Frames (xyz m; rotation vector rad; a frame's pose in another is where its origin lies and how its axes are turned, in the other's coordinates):
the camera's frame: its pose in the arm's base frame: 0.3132 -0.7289 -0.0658 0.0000 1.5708 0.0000
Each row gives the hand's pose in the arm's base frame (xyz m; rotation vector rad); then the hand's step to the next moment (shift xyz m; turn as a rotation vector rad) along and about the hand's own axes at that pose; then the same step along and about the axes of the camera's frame.
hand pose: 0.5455 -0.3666 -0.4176 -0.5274 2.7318 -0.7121
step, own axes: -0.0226 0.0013 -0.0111 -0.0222 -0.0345 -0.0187
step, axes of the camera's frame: -0.0124 0.0149 0.0161 -0.0371 -0.0112 0.0231
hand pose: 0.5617 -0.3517 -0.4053 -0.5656 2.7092 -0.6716
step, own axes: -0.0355 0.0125 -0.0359 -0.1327 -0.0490 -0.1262
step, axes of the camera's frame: -0.0308 0.0394 0.0143 -0.1558 0.0664 0.0852
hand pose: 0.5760 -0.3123 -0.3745 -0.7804 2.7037 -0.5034
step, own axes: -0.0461 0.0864 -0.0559 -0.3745 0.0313 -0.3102
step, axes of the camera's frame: -0.0233 0.1081 -0.0220 -0.3300 0.3104 0.1795
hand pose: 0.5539 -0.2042 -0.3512 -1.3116 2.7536 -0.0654
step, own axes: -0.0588 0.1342 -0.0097 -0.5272 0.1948 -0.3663
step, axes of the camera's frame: -0.0030 0.1302 -0.0678 -0.3828 0.5320 0.1433
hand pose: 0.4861 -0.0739 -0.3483 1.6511 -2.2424 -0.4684
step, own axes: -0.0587 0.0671 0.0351 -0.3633 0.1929 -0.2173
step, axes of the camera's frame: 0.0054 0.0776 -0.0560 -0.2581 0.3856 0.0333
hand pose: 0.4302 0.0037 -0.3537 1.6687 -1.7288 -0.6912
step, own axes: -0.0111 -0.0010 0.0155 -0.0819 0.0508 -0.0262
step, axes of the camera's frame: 0.0119 0.0102 -0.0109 -0.0485 0.0861 -0.0144
